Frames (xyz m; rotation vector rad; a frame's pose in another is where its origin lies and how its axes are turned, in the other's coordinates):
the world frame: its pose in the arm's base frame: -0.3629 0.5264 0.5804 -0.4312 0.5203 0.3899
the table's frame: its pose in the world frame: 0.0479 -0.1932 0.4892 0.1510 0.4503 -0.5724
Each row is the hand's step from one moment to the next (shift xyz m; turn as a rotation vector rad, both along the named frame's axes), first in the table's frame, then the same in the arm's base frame.
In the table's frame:
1: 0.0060 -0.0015 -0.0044 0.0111 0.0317 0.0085
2: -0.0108 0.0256 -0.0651 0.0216 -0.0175 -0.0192
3: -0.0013 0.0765 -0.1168 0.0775 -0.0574 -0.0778
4: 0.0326 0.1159 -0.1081 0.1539 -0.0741 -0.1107
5: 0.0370 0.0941 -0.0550 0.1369 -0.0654 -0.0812
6: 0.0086 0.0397 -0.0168 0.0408 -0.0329 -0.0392
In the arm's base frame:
1: 0.0004 -0.0053 -0.0054 0.0157 0.0243 -0.0190
2: -0.0548 0.0065 -0.0443 -0.0018 -0.0302 -0.0150
3: -0.0847 0.0294 -0.1071 -0.0131 -0.1066 -0.0619
4: -0.0536 0.0501 -0.1442 0.0101 -0.1647 -0.1191
5: -0.0117 0.0459 -0.1049 0.0221 -0.1408 -0.0964
6: -0.0046 0.0245 -0.0362 -0.0057 -0.0578 -0.0301

